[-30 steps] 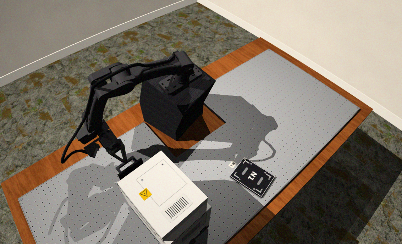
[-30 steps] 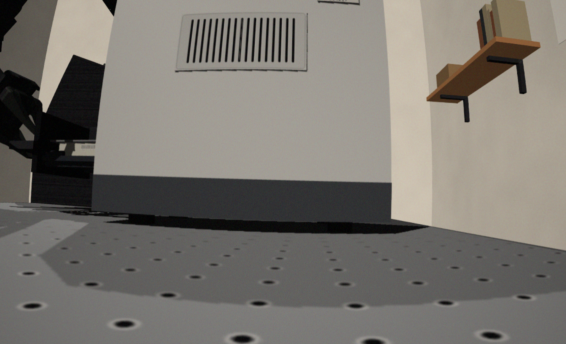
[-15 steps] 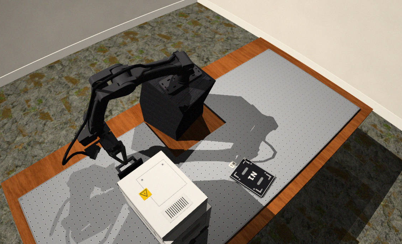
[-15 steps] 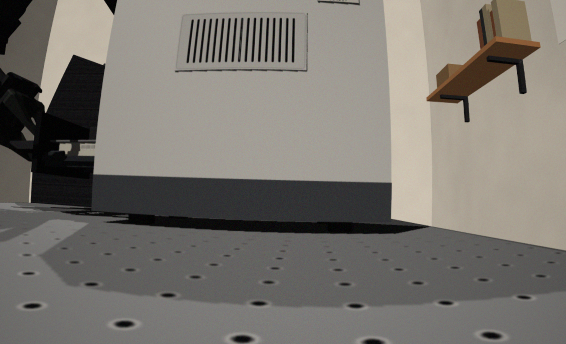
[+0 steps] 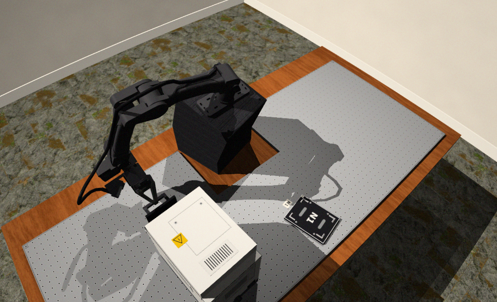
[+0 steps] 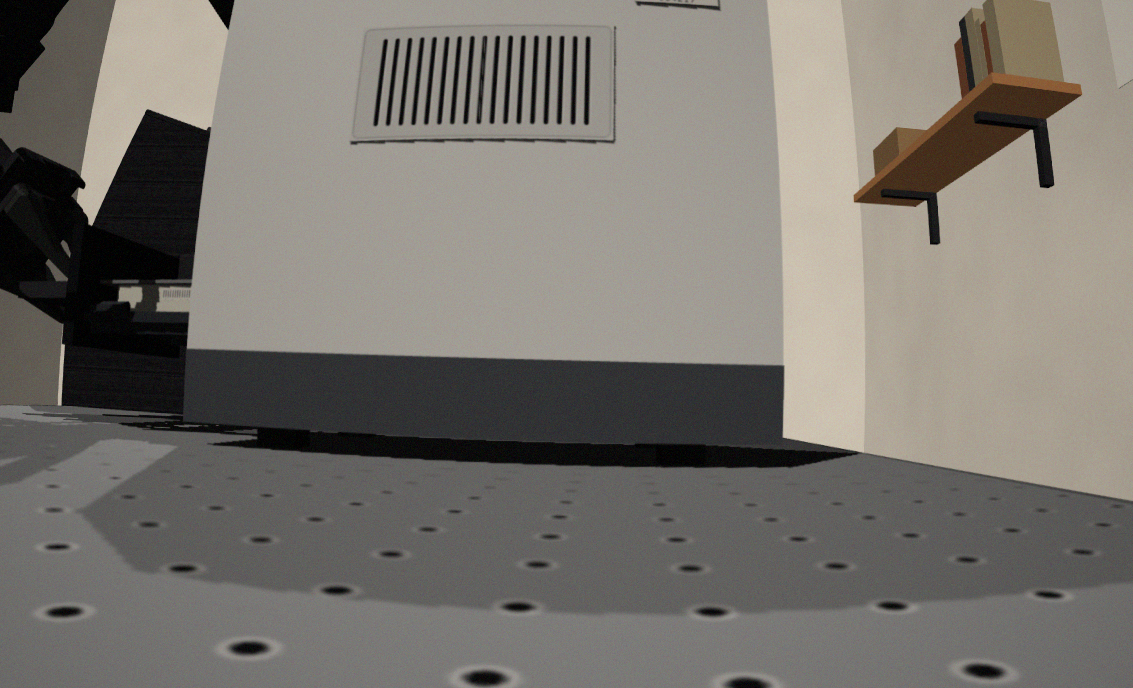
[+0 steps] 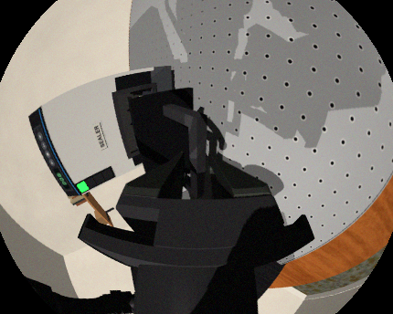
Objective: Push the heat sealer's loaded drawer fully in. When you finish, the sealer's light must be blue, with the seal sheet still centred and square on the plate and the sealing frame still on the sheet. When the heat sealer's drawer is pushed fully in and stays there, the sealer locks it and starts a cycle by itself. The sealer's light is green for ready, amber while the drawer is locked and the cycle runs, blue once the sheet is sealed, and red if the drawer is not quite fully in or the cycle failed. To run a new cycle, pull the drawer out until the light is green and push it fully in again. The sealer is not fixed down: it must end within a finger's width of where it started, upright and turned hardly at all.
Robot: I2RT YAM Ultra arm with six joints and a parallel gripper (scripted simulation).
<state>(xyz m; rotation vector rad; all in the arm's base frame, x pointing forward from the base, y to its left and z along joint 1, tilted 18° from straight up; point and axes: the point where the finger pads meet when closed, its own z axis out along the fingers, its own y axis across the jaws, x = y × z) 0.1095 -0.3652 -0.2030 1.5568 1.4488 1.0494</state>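
My hand is 11 cm short of the sealer drawer and 1 cm above it.
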